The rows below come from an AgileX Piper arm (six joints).
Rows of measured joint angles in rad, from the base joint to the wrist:
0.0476, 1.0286, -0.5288, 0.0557, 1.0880, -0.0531
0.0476, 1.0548, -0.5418, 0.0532, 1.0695, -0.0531
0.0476, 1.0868, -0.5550, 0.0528, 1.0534, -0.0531
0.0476, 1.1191, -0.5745, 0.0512, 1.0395, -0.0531
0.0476, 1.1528, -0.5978, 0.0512, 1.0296, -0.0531
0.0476, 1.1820, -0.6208, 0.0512, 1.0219, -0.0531
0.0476, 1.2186, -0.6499, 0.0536, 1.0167, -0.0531
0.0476, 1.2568, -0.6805, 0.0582, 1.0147, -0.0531
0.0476, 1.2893, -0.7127, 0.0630, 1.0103, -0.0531
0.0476, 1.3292, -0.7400, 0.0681, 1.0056, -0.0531
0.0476, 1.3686, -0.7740, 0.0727, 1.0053, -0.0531
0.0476, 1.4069, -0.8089, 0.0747, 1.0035, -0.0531
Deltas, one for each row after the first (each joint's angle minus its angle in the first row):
0.0000, 0.0262, -0.0130, -0.0025, -0.0185, 0.0000
0.0000, 0.0582, -0.0262, -0.0029, -0.0346, 0.0000
0.0000, 0.0905, -0.0457, -0.0045, -0.0485, 0.0000
0.0000, 0.1242, -0.0690, -0.0045, -0.0584, 0.0000
0.0000, 0.1534, -0.0920, -0.0045, -0.0661, 0.0000
0.0000, 0.1900, -0.1211, -0.0021, -0.0713, 0.0000
0.0000, 0.2282, -0.1517, 0.0025, -0.0733, 0.0000
0.0000, 0.2607, -0.1839, 0.0073, -0.0777, 0.0000
0.0000, 0.3006, -0.2112, 0.0124, -0.0824, 0.0000
0.0000, 0.3400, -0.2452, 0.0170, -0.0827, 0.0000
0.0000, 0.3783, -0.2801, 0.0190, -0.0845, 0.0000

